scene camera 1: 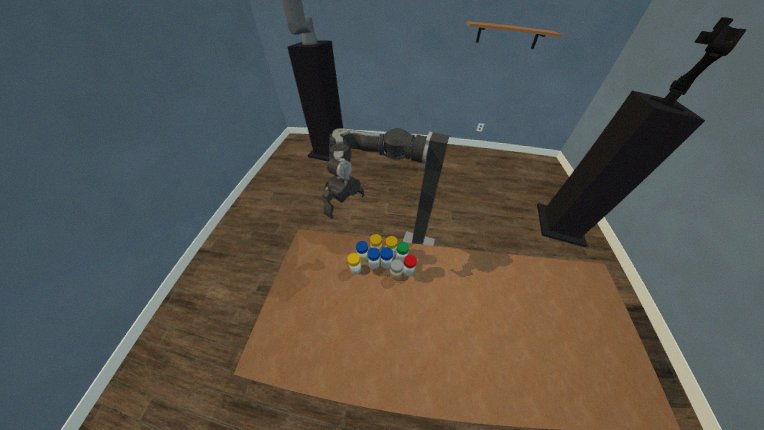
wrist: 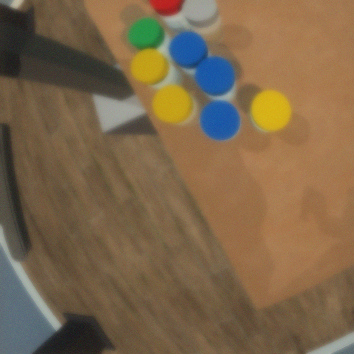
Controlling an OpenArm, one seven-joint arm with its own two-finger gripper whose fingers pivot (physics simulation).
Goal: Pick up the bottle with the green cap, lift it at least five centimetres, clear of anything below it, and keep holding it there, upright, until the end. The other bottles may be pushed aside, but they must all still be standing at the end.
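The bottle with the green cap (scene camera 1: 402, 248) (wrist: 146, 33) stands upright at the back edge of the brown table top (scene camera 1: 454, 331) (wrist: 310, 210), in a tight group. A yellow-capped bottle (scene camera 1: 391, 242) (wrist: 150, 66), a blue-capped bottle (scene camera 1: 386, 254) (wrist: 188, 49) and a red-capped bottle (scene camera 1: 410, 261) (wrist: 167, 4) stand close around it. My gripper (scene camera 1: 346, 205) is open and empty, high up behind and to the left of the group in the scene view. Dark gripper parts show at the left edge and bottom left of the wrist view.
A grey-capped bottle (scene camera 1: 396, 266) (wrist: 200, 11), two blue-capped bottles (scene camera 1: 373, 254) (scene camera 1: 361, 247) and a yellow-capped bottle (scene camera 1: 375, 240) stand in the group. Another yellow-capped bottle (scene camera 1: 353, 260) (wrist: 271, 110) stands slightly apart. My arm's dark post (scene camera 1: 429, 189) rises behind the table top.
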